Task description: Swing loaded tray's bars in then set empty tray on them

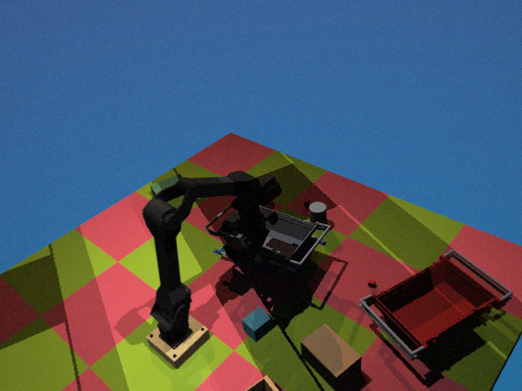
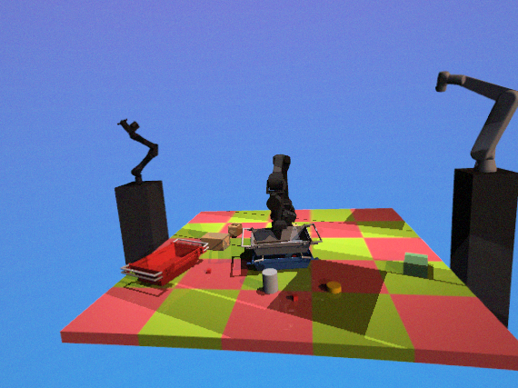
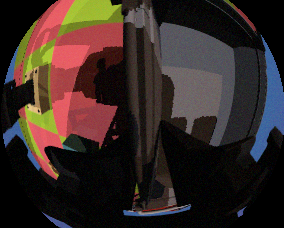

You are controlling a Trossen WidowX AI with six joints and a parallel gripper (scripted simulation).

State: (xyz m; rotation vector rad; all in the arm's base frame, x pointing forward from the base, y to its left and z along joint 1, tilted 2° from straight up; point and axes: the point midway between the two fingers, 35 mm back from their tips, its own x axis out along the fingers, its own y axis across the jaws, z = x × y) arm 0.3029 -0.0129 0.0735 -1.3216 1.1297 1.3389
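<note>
My gripper tip is now 70 mm short of the grey tray, 10 mm to the right of it and 30 mm below it. From my gripper tip the other things lie so: teal cube: 140 mm behind, 130 mm to the right, 60 mm below; grey cylinder: 290 mm ahead, 10 mm to the right, 50 mm below; tan box: 110 mm behind, 330 mm to the right, 50 mm below.
</note>
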